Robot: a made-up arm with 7 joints. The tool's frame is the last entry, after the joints.
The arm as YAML. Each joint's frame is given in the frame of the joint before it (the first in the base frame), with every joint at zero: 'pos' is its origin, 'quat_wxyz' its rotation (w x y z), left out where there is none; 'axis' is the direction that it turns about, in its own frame. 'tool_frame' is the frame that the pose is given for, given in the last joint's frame.
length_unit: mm
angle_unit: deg
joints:
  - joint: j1
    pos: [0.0, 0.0, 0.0]
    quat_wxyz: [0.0, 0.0, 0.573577, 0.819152]
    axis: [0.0, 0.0, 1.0]
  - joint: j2
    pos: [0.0, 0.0, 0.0]
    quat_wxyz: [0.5, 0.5, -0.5, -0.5]
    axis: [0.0, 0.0, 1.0]
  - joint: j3
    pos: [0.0, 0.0, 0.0]
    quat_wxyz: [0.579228, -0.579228, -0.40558, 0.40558]
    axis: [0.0, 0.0, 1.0]
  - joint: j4
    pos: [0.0, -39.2, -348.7]
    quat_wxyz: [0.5, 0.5, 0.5, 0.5]
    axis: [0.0, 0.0, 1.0]
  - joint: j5
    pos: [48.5, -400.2, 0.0]
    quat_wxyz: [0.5, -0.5, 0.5, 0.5]
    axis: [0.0, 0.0, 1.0]
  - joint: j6
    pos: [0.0, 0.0, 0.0]
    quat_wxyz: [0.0, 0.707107, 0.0, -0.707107]
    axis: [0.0, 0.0, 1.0]
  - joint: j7
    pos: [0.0, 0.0, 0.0]
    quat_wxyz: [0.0, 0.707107, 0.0, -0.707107]
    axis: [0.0, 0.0, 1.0]
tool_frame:
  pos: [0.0, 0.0, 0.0]
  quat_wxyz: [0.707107, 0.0, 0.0, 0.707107]
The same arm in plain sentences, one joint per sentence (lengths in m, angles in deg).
The arm has seven revolute joints in a row. What follows holds with every joint at zero, and every direction is one of the base frame's. The first joint sits at the same point as the base frame's origin and rotates about the direction (0, 0.9397, 0.342). The second joint sits at the same point as the first joint and rotates about +x. The third joint sits at the same point as the second joint and rotates about +z. The fourth joint sits 0.0392 m along +x and 0.3487 m along -z from the third joint and rotates about +y. The fifth joint sits 0.0485 m along -x and 0.4002 m along -z from the fourth joint and rotates about +z. The sixth joint sits at the same point as the fifth joint and rotates about +y. The seventh joint sits at the same point as the sixth joint and rotates about +z. The tool frame, which is the frame that the pose is given for, sits at the same point as the seventh joint; its axes are the base frame's turned by roll 0, pitch 0 and yaw 0 deg (as in URDF: about the fixed x, then y, then z).
